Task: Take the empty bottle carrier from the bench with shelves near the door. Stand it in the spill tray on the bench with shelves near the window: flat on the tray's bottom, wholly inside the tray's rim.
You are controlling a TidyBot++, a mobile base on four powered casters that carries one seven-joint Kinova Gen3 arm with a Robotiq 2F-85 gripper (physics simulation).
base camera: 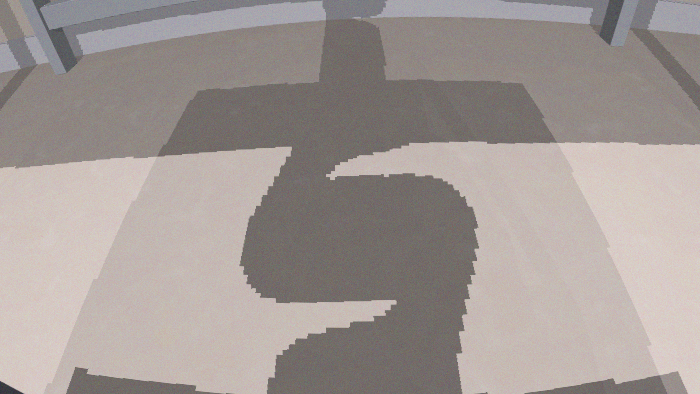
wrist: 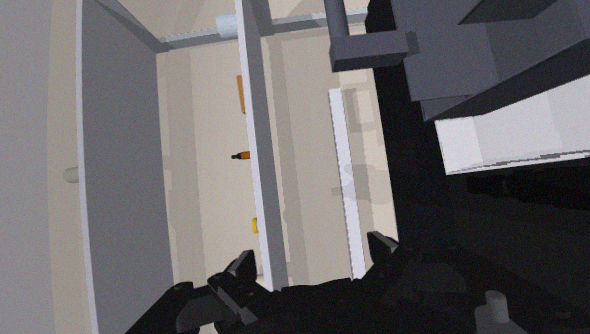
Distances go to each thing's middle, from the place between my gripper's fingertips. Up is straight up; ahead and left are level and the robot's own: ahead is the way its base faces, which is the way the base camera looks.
Labels:
My gripper is now 280 mm to the left of the grey bottle carrier (wrist: 457, 66), 200 mm above it and 100 mm short of it.

